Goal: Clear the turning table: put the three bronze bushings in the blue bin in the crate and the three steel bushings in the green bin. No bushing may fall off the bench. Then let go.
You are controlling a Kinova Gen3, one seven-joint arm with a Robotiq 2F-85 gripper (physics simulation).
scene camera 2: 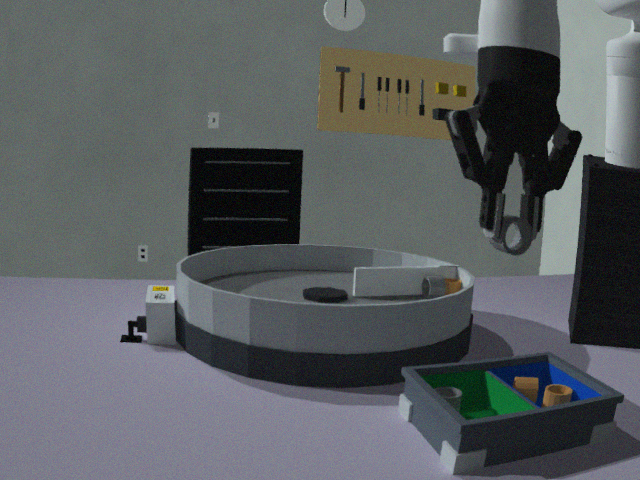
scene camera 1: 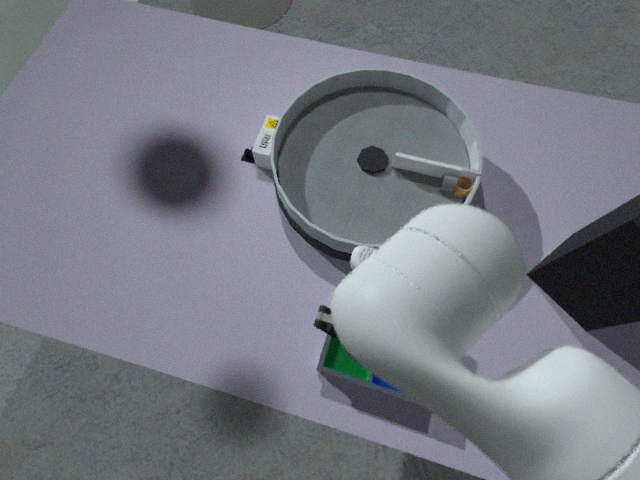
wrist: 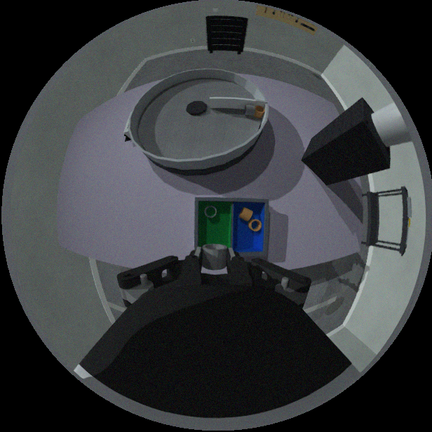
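Where they show: gripper, fingertip midpoint: [scene camera 2: 509,237]; arm's base, origin of the base link: [scene camera 2: 629,164].
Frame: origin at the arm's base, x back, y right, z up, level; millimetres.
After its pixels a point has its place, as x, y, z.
My gripper [scene camera 2: 511,227] @(-401, -277, -85) [wrist: 214,254] is shut on a steel bushing [scene camera 2: 516,248] @(-396, -282, -94) [wrist: 214,257] and holds it high above the crate [scene camera 2: 522,443] @(-384, -325, -262) [wrist: 197,225]. In the wrist view they overlap the near edge of the green bin [scene camera 2: 504,390] @(-365, -245, -242) [wrist: 216,232] [scene camera 1: 343,361] @(-413, -299, -275). One steel bushing [scene camera 2: 450,396] @(-408, -208, -258) [wrist: 210,211] is in the green bin. Two bronze bushings, one [scene camera 2: 526,387] @(-328, -231, -249) [wrist: 245,214] tilted and one [scene camera 2: 557,395] @(-305, -262, -250) [wrist: 255,225] beside it, are in the blue bin [scene camera 2: 578,383] @(-278, -261, -240) [wrist: 257,243] [scene camera 1: 385,384] @(-329, -313, -275). A steel bushing [scene camera 1: 449,183] @(-314, 79, -199) [scene camera 2: 433,286] @(-320, 73, -207) [wrist: 249,110] and a bronze bushing [scene camera 1: 463,187] [scene camera 2: 453,286] [wrist: 259,111] lie on the turning table [scene camera 1: 341,191] @(-514, 14, -228) [scene camera 2: 227,281] @(-605, 205, -227) [wrist: 170,125].
A raised wall rings the turning table. A straight vane [scene camera 1: 434,165] @(-352, 104, -188) [scene camera 2: 387,281] @(-382, 103, -205) [wrist: 237,99] stands beside the two bushings. The hub [scene camera 1: 372,159] @(-474, 101, -219) [scene camera 2: 324,294] @(-477, 89, -220) [wrist: 196,107] is dark. A white box [scene camera 1: 266,142] @(-702, 75, -222) [scene camera 2: 161,315] @(-703, 46, -240) adjoins the table's side. The black robot pedestal [scene camera 2: 604,258] @(-84, -46, -146) [wrist: 350,145] stands at the right.
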